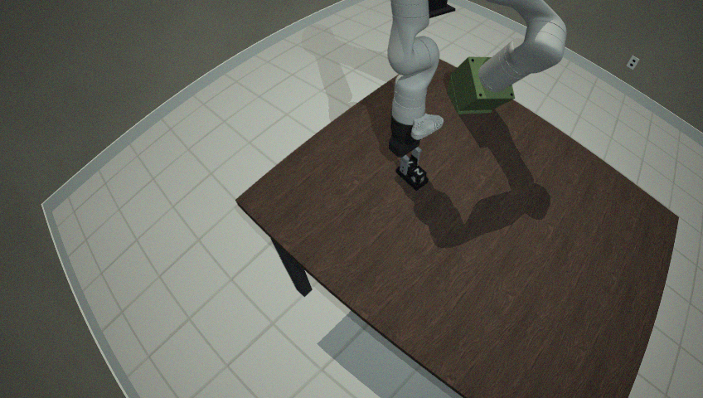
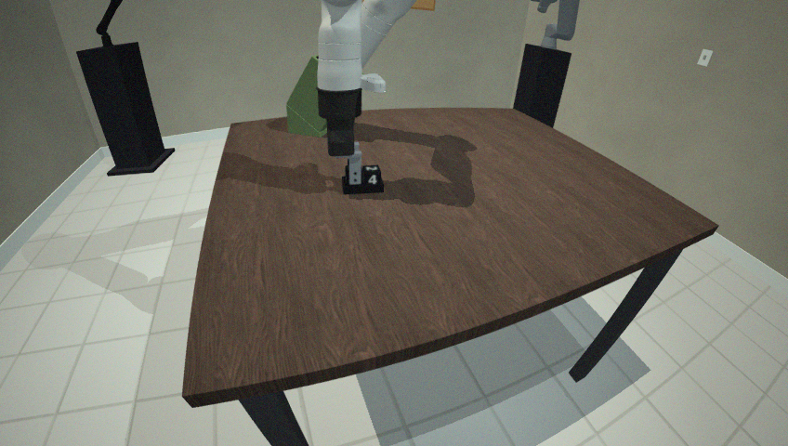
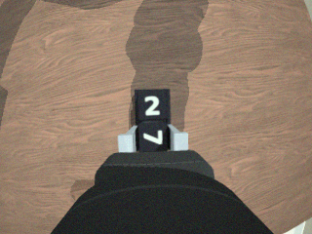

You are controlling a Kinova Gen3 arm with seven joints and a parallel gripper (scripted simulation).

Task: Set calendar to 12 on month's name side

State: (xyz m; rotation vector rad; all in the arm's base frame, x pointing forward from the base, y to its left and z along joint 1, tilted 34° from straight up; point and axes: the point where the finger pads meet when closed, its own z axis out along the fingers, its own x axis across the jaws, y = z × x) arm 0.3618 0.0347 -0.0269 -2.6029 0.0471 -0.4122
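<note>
Now: hand 30 mm above the black tray and 20 mm to the right of it.
</note>
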